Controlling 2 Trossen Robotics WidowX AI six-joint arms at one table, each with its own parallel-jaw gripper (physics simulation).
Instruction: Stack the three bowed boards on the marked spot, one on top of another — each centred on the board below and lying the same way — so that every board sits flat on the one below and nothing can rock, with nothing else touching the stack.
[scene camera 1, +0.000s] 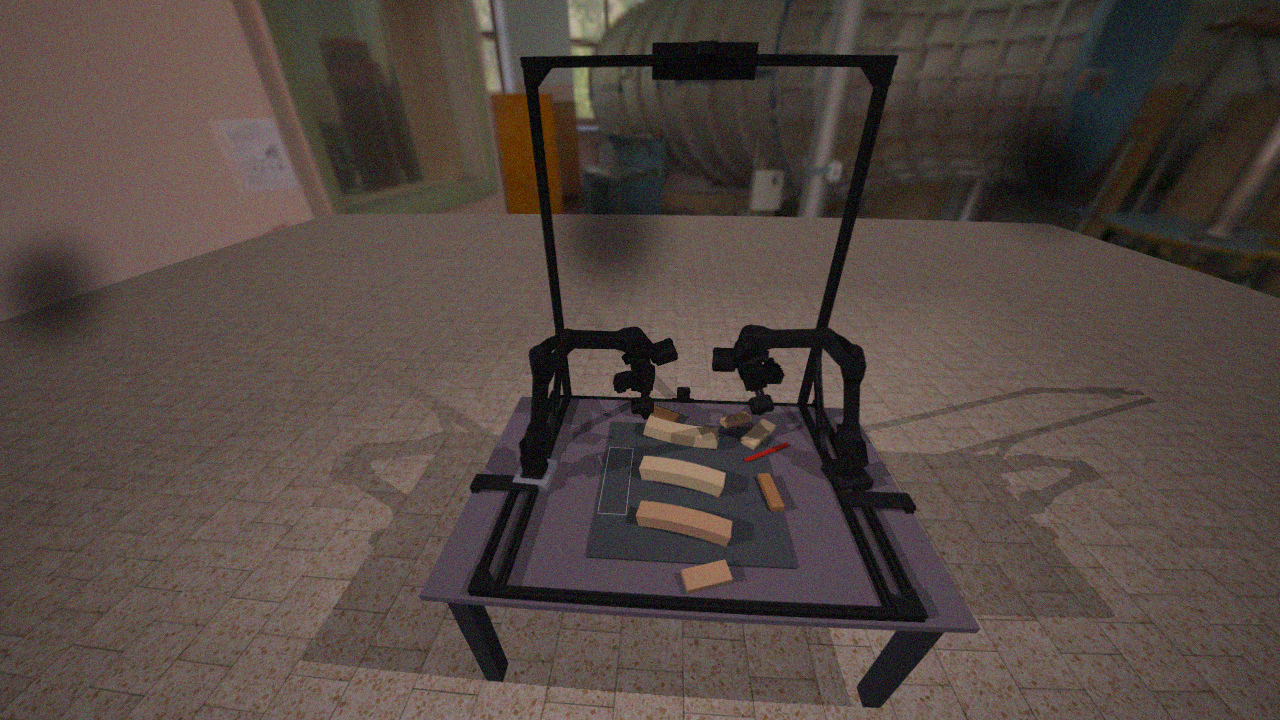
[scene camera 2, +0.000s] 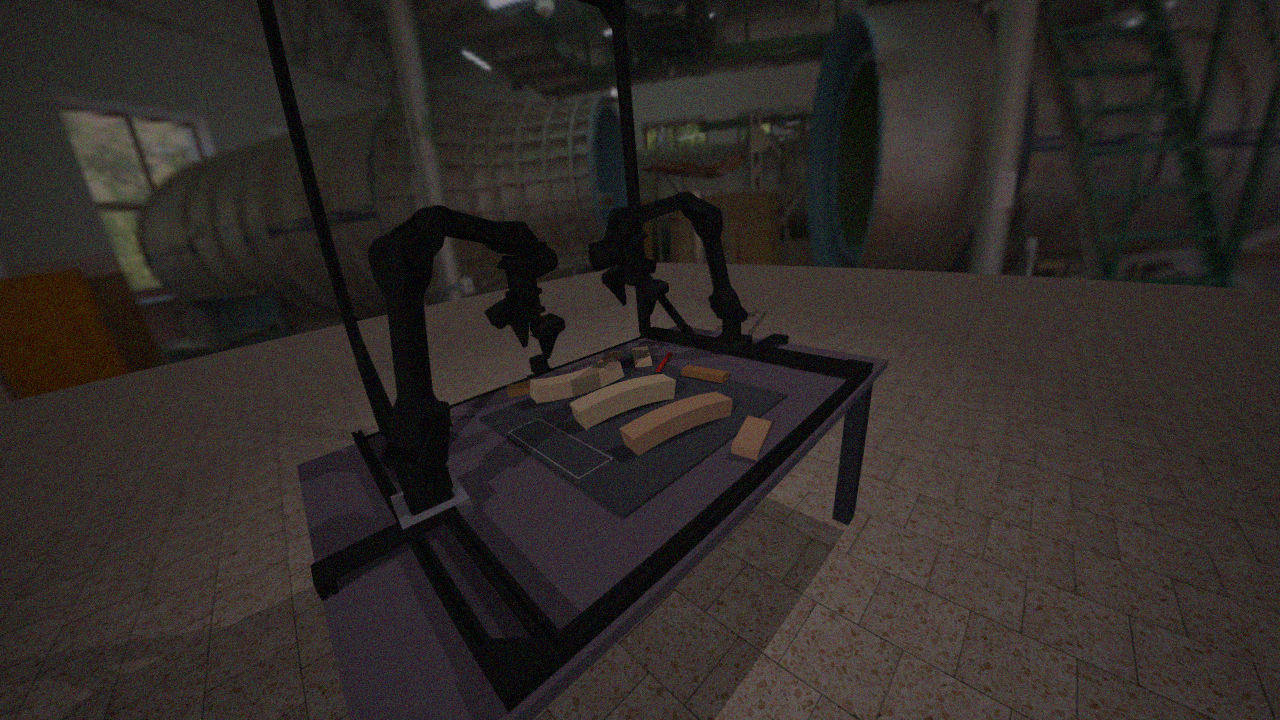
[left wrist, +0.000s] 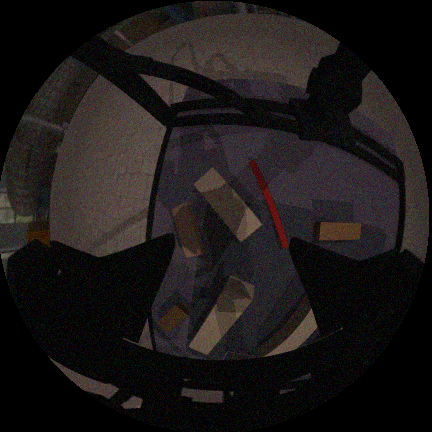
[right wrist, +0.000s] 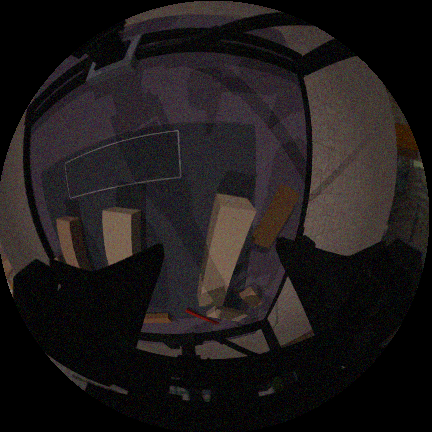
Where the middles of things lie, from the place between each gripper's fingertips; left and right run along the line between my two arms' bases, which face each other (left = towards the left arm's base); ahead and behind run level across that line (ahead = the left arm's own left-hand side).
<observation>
Right now the pale block (left wrist: 229, 206) is 15 cm below my left hand, 4 cm to the left of it and 3 cm behind it.
I see my right gripper 3 cm past the pale block, 37 cm to the right of it and 13 cm above it.
</observation>
